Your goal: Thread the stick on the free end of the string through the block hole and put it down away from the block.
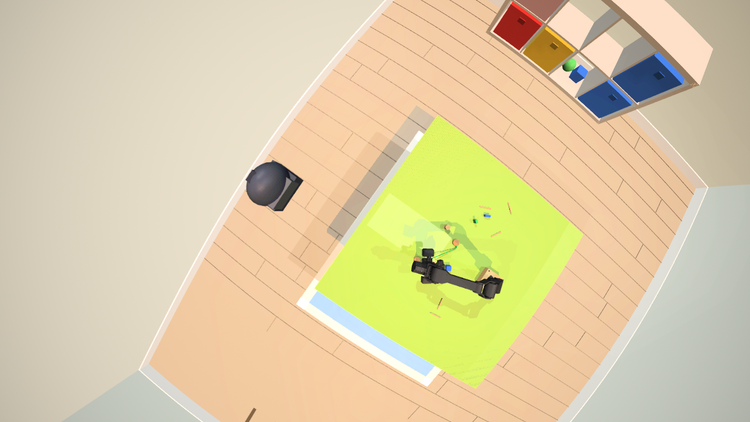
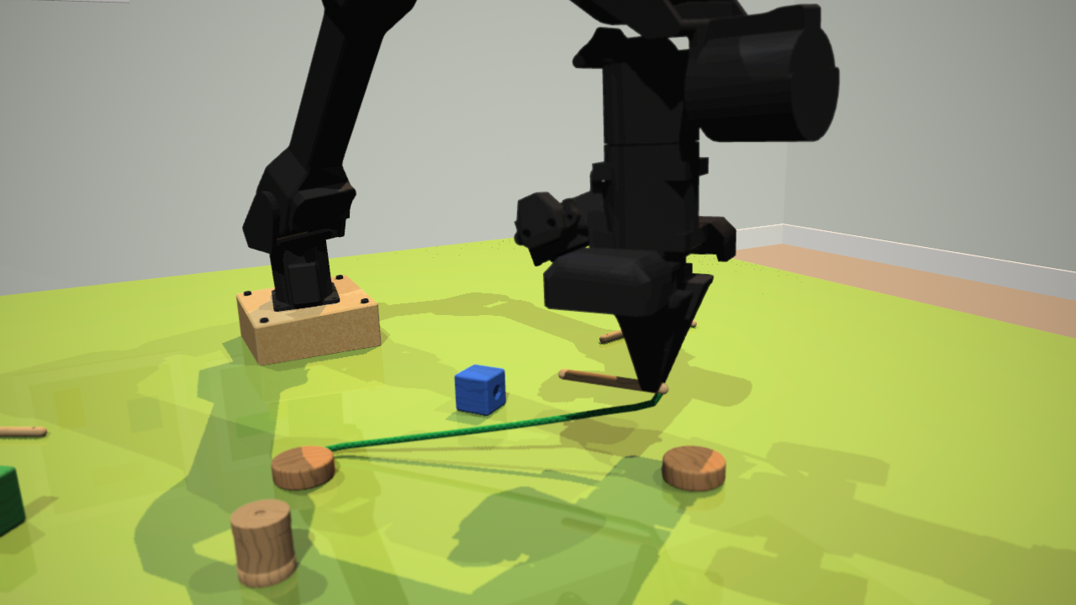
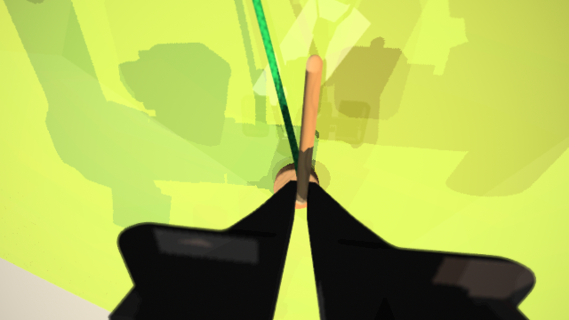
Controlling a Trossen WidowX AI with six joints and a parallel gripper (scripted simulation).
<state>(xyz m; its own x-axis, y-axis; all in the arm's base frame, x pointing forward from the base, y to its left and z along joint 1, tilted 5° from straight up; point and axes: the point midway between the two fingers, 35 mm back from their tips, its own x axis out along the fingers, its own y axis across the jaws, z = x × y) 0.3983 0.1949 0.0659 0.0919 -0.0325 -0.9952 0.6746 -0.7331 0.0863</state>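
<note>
Right now my gripper tip is 15 cm past the blue block, 8 cm to the left of it and 4 cm above it. Also, from my gripper tip: green block 8 cm behind, 39 cm to the right, 4 cm below; wooden cylinder 3 cm ahead, 24 cm to the right, 4 cm below.
</note>
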